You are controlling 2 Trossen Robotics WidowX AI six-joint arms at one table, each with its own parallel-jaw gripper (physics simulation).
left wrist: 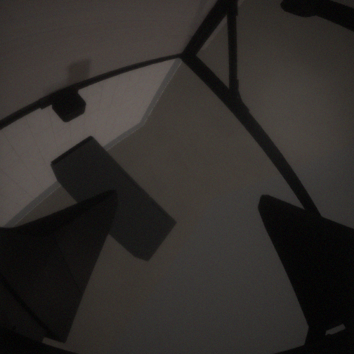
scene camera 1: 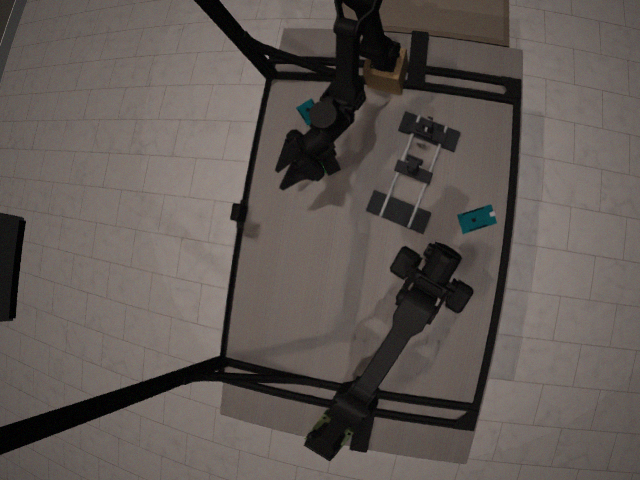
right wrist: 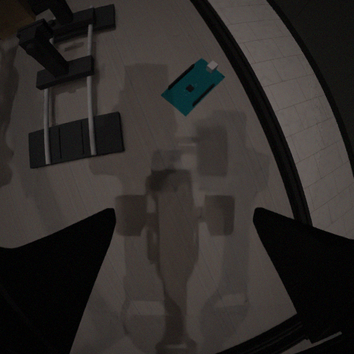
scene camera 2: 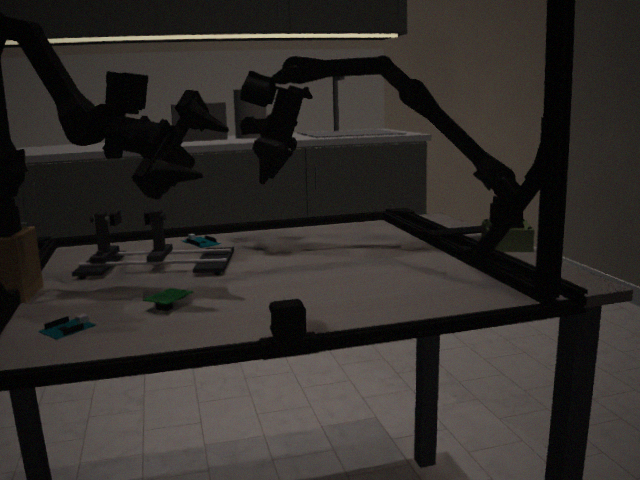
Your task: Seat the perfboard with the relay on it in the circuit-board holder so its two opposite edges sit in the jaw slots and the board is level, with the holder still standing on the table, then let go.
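Places are measured from the left arm's base along level axes (x left, y back, z up), in metres.
Pixels of known places: left gripper, fingertip midpoint: [scene camera 1: 278, 179] [scene camera 2: 215, 151]; right gripper, fingertip midpoint: [scene camera 2: 266, 180]; left arm's base at its link origin: [scene camera 1: 384, 60].
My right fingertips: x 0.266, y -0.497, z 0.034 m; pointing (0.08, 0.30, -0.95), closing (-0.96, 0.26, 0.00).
Note:
Ahead of a thing's pixels: the offset from my right fingertips to its top centre. "*": to the spot under its first point.
The perfboard is a green board {dx -0.388, dy +0.185, dz -0.129 m} [scene camera 2: 168, 296] tilted slightly on a dark block beneath it, seemingly the relay, on the table in front of the holder; scene camera 1 shows a green sliver of it [scene camera 1: 324, 166] beneath the left gripper. The circuit-board holder {* dx -0.141, dy +0.122, dz -0.135 m} [scene camera 1: 398, 210] [scene camera 2: 213, 260] [right wrist: 75, 140] stands on the table, with two upright jaw posts on white rods and a gap between them. My left gripper [scene camera 1: 279, 179] [scene camera 2: 213, 152] [left wrist: 190, 199] is open and empty, high above the table, pointing sideways. My right gripper [scene camera 2: 264, 173] [right wrist: 186, 215] is open and empty, pointing down, high above the table beyond the holder's wide base.
One teal board {dx +0.072, dy +0.162, dz -0.138 m} [scene camera 1: 477, 219] [scene camera 2: 201, 241] [right wrist: 192, 87] lies beside the holder; another {dx -0.460, dy +0.334, dz -0.138 m} [scene camera 1: 306, 111] [scene camera 2: 67, 326] lies near the left arm. A wooden block [scene camera 1: 385, 77] [scene camera 2: 23, 263] is at the left arm's base. A black box {* dx -0.553, dy +0.002, dz -0.095 m} [scene camera 1: 238, 211] [scene camera 2: 287, 317] [left wrist: 69, 105] sits on the frame rail.

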